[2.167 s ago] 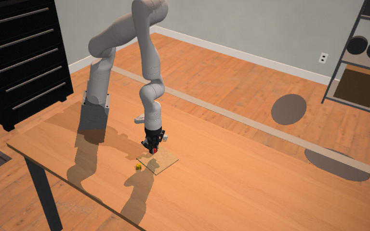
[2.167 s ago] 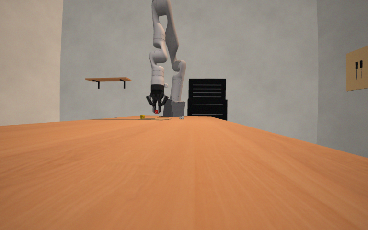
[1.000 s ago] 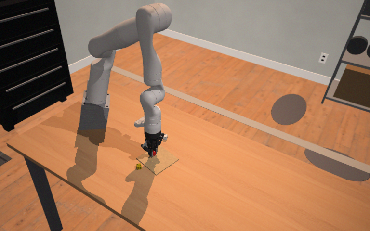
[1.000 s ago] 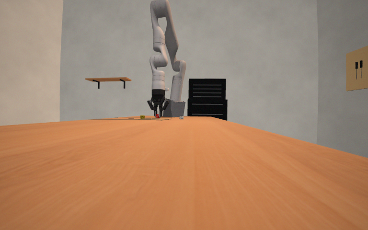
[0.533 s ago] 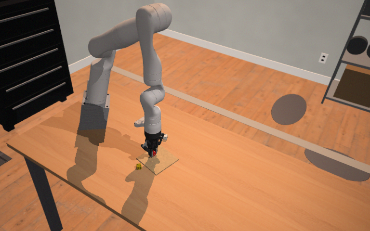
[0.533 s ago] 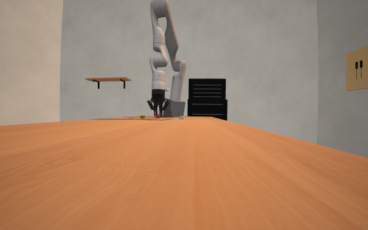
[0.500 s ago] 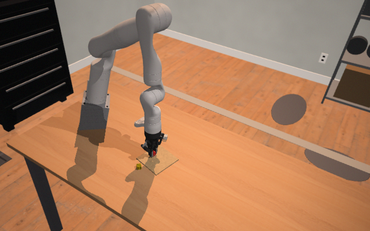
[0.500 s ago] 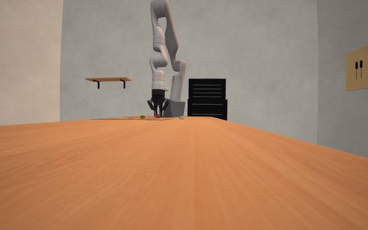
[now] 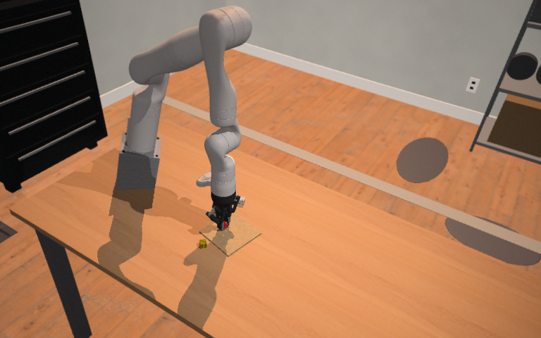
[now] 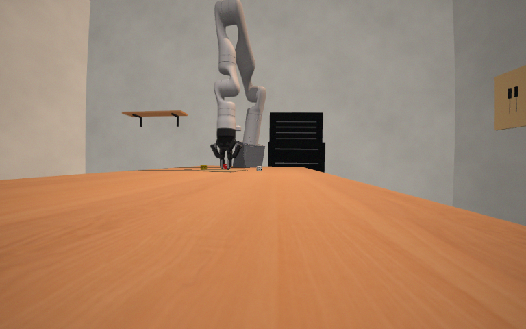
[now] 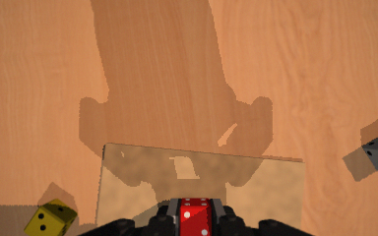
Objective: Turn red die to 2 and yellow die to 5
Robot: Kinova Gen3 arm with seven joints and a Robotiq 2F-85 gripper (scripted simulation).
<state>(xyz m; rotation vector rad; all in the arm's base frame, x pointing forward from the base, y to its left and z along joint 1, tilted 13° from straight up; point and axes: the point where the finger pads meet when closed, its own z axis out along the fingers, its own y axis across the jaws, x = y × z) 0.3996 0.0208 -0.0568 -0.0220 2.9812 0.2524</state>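
Right now the red die is 10 mm below my hand. Round my hand: white die 130 mm to the left, 40 mm behind, 20 mm below; then yellow die 100 mm to the right, 20 mm below, 10 mm ahead; then tan mat 30 mm ahead, 20 mm below.
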